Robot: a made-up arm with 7 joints. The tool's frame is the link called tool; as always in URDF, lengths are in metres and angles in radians.
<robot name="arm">
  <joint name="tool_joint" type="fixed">
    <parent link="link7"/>
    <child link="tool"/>
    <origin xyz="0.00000 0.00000 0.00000" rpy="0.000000 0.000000 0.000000"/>
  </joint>
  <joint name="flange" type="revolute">
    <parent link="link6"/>
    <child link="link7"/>
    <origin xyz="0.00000 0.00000 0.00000" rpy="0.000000 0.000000 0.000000"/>
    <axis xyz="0 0 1"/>
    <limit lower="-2.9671" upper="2.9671" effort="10" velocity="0.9"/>
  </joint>
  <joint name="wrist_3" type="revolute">
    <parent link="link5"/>
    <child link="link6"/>
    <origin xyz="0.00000 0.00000 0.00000" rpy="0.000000 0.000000 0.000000"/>
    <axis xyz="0 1 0"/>
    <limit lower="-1.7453" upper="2.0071" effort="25" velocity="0.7"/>
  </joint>
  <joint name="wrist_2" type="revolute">
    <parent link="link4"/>
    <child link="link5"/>
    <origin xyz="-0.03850 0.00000 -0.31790" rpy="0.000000 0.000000 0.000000"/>
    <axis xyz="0 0 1"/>
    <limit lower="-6.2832" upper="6.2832" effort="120" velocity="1.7"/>
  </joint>
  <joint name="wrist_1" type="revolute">
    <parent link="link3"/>
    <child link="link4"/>
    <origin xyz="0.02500 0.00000 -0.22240" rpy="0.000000 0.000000 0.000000"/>
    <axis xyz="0 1 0"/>
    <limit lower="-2.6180" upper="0.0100" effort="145" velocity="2.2"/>
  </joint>
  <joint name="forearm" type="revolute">
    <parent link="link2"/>
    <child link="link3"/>
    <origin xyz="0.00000 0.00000 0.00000" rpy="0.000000 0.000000 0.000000"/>
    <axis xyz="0 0 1"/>
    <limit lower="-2.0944" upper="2.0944" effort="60" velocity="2.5"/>
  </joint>
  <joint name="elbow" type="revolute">
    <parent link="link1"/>
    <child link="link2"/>
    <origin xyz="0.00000 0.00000 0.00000" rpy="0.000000 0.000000 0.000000"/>
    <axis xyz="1 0 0"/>
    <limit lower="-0.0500" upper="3.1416" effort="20" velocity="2.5"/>
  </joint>
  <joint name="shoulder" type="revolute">
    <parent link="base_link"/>
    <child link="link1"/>
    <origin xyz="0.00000 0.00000 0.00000" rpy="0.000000 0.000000 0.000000"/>
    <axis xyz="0 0.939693 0.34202"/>
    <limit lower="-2.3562" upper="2.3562" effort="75" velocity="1.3"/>
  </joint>
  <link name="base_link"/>
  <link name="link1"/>
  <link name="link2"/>
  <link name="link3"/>
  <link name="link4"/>
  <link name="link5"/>
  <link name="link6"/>
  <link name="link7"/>
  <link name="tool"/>
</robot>
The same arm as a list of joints. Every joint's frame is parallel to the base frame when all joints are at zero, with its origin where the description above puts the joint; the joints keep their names.
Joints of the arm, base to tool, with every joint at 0 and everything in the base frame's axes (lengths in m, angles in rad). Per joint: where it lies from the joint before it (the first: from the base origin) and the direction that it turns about. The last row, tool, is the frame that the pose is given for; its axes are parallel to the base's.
shoulder: axis 0 0.9397 0.342 origin 0.0000 0.0000 0.0000
elbow: axis 1 0 0 origin 0.0000 0.0000 0.0000
forearm: axis 0 0 1 origin 0.0000 0.0000 0.0000
wrist_1: axis 0 1 0 origin 0.0250 0.0000 -0.2224
wrist_2: axis 0 0 1 origin -0.0385 0.0000 -0.3179
wrist_3: axis 0 1 0 origin 0.0000 0.0000 0.0000
flange: axis 0 0 1 origin 0.0000 0.0000 0.0000
tool: origin 0.0000 0.0000 0.0000
Joint limits (rad, base to tool): -2.3562..2.3562 -0.0500..3.1416 -2.0944..2.0944 -2.6180..0.0100 -6.2832..6.2832 -1.7453..2.0071 -2.9671..2.9671

